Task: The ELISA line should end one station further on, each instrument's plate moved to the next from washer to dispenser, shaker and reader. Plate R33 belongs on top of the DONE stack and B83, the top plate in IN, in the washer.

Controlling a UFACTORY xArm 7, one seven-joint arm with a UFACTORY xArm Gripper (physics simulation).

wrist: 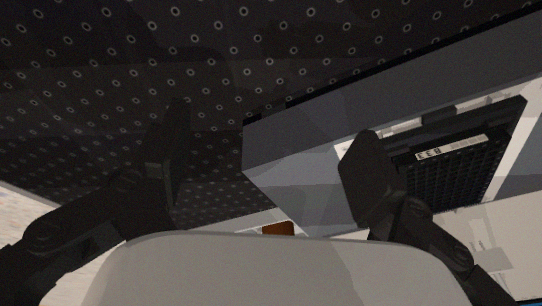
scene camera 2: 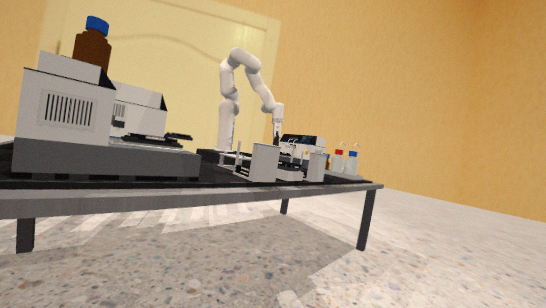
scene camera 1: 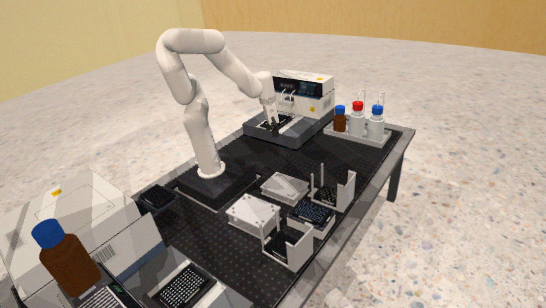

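Seen in the pictures: gripper, between the fingertips: (wrist: 274,136) (scene camera 1: 273,132); arm's base, origin of its link: (scene camera 2: 224,151) (scene camera 1: 211,169).
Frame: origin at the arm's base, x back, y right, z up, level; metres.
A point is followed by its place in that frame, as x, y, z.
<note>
My gripper (scene camera 1: 273,131) @[-0.142, -0.300, 0.071] (scene camera 2: 276,139) @[-0.142, -0.300, 0.071] (wrist: 274,136) @[-0.142, -0.300, 0.071] is open and empty, low at the front edge of the washer (scene camera 1: 312,106) @[-0.193, -0.614, 0.088] (scene camera 2: 305,149) @[-0.174, -0.616, 0.094]. In the wrist view one finger is over dark table and the other covers a corner of the washer's bay. A black plate (scene camera 1: 284,120) @[-0.088, -0.488, 0.040] (wrist: 445,175) @[-0.046, -0.452, 0.044] lies in that bay, outside the finger gap; its upside-down label seems to read B33. Two white-walled stack holders (scene camera 1: 346,192) @[-0.591, -0.085, 0.029] (scene camera 1: 300,248) @[-0.567, 0.218, 0.031] hold dark plates; I cannot tell which is IN or DONE. Another plate (scene camera 1: 312,212) @[-0.519, 0.046, 0.010] sits between them. A white-welled plate (scene camera 1: 183,286) @[-0.359, 0.495, 0.036] lies front left.
A white instrument (scene camera 1: 75,207) @[-0.003, 0.553, 0.211] stands at left, beside a black plate (scene camera 1: 158,195) @[-0.002, 0.283, 0.061] on a dark carrier. A large brown bottle (scene camera 1: 70,260) @[-0.282, 0.667, 0.278] (scene camera 2: 92,49) @[-0.282, 0.669, 0.254] rises at front left. Two pale raised platforms (scene camera 1: 253,212) @[-0.330, 0.134, 0.002] (scene camera 1: 285,186) @[-0.340, -0.069, -0.021] stand mid-table. A tray (scene camera 1: 350,137) @[-0.423, -0.592, -0.040] with bottles is right of the washer.
</note>
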